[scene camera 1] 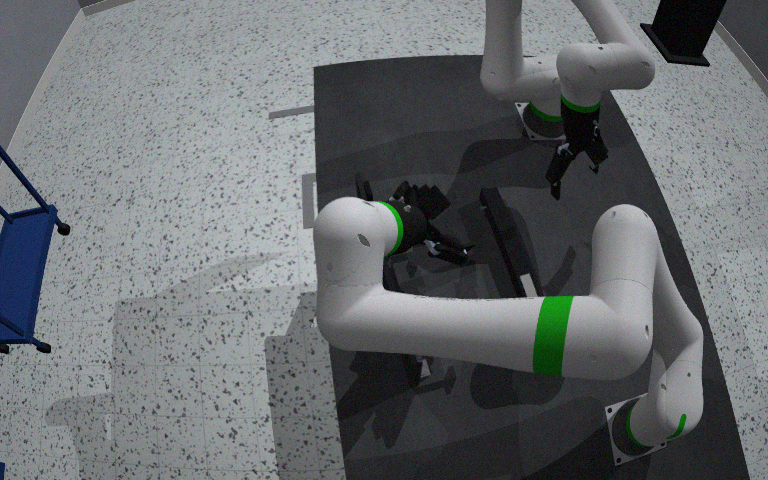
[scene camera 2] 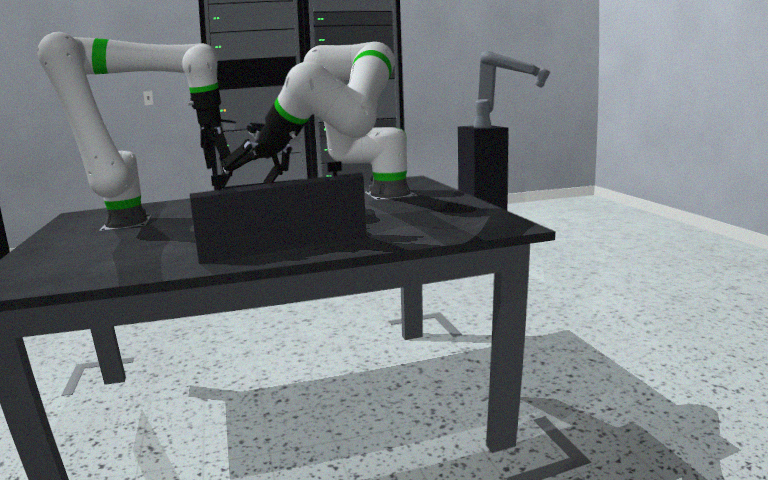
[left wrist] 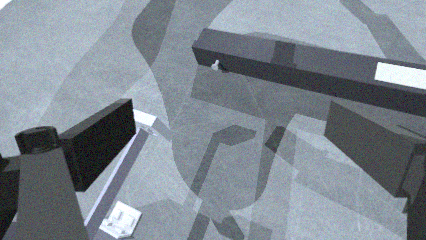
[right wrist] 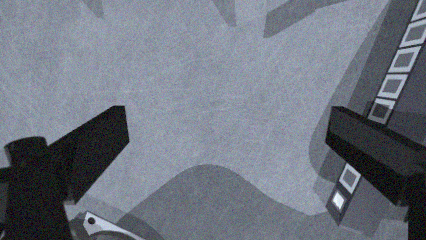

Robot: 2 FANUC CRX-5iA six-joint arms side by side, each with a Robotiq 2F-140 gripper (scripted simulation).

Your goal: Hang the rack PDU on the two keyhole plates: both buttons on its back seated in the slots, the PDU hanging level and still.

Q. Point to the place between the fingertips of my right gripper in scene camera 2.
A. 219,172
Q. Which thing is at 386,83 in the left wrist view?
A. A rack PDU.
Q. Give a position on a dark upright panel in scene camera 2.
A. At 232,225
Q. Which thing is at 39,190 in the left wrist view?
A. My left gripper.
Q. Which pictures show my right gripper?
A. Scene camera 1, scene camera 2 and the right wrist view only.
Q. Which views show my left gripper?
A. Scene camera 1, scene camera 2 and the left wrist view only.
